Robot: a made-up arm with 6 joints. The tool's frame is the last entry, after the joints.
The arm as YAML. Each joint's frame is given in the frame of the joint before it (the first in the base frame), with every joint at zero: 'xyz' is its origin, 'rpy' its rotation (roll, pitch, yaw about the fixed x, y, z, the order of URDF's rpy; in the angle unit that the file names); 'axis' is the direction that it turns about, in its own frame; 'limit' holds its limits. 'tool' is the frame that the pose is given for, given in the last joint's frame.
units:
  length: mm
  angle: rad
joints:
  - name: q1
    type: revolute
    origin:
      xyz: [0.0, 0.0, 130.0]
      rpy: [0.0, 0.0, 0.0]
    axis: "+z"
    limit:
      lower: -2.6
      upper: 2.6
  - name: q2
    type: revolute
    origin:
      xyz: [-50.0, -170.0, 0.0]
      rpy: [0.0, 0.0, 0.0]
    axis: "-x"
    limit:
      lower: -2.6
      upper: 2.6
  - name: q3
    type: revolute
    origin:
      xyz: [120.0, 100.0, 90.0]
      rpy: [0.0, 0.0, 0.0]
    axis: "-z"
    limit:
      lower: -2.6
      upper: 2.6
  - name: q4
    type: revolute
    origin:
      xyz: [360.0, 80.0, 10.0]
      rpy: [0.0, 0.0, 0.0]
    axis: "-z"
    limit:
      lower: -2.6
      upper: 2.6
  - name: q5
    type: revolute
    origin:
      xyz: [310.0, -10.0, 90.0]
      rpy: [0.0, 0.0, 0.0]
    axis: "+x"
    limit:
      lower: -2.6
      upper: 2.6
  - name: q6
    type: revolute
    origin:
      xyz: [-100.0, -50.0, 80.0]
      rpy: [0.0, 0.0, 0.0]
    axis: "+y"
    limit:
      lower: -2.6
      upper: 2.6
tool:
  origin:
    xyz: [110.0, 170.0, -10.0]
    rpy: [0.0, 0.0, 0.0]
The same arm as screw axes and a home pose.
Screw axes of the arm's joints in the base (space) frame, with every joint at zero. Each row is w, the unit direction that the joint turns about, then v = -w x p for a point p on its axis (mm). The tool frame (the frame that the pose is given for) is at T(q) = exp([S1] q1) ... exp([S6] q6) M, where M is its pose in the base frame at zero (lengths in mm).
S1: w 0 0 1 v 0 0 0
S2: w -1 0 0 v 0 -130 -170
S3: w 0 0 -1 v 70 70 0
S4: w 0 0 -1 v -10 430 0
S5: w 1 0 0 v 0 320 0
S6: w 0 1 0 v -400 0 640
M: xyz 750 120 390 (mm) rpy 0 0 0 (deg, as in URDF)
Joint limits (deg, base to tool): -148.97..148.97 -148.97..148.97 -148.97..148.97 -148.97..148.97 -148.97..148.97 -148.97..148.97

